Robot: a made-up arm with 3 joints. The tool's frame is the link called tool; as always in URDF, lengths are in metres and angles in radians.
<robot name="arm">
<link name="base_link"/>
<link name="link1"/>
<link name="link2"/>
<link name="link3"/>
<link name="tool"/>
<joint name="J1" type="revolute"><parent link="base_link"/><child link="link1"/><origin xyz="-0.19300 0.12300 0.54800" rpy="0.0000 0.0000 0.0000"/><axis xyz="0.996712 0.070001 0.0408"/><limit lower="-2.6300" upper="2.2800" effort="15" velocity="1.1"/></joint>
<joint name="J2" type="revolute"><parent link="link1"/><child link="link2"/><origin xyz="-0.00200 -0.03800 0.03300" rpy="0.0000 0.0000 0.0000"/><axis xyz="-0.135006 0.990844 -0.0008"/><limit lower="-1.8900" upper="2.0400" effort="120" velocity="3.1"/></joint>
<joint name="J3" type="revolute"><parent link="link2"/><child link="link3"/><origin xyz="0.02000 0.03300 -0.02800" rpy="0.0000 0.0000 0.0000"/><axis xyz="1 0 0"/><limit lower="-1.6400" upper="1.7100" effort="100" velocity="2.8"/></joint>
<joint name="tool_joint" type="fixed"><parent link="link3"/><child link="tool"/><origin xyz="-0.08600 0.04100 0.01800" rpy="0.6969 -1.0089 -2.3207"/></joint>
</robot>
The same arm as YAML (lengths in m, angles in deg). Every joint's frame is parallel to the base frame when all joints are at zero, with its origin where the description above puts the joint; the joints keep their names.
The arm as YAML. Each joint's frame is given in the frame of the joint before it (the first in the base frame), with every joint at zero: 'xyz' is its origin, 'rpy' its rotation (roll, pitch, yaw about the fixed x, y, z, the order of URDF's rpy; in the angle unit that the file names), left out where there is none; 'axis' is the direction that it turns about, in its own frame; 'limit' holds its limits. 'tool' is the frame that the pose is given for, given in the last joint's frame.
units:
  length: m
  angle: deg
joints:
  - name: J1
    type: revolute
    origin:
      xyz: [-0.193, 0.123, 0.548]
    axis: [0.996712, 0.070001, 0.0408]
    limit:
      lower: -150.69
      upper: 130.63
  - name: J2
    type: revolute
    origin:
      xyz: [-0.002, -0.038, 0.033]
    axis: [-0.135006, 0.990844, -0.0008]
    limit:
      lower: -108.29
      upper: 116.88
  - name: J3
    type: revolute
    origin:
      xyz: [0.02, 0.033, -0.028]
    axis: "+x"
    limit:
      lower: -93.97
      upper: 97.98
tool:
  origin:
    xyz: [-0.086, 0.041, 0.018]
    rpy: [39.93, -57.81, -132.97]

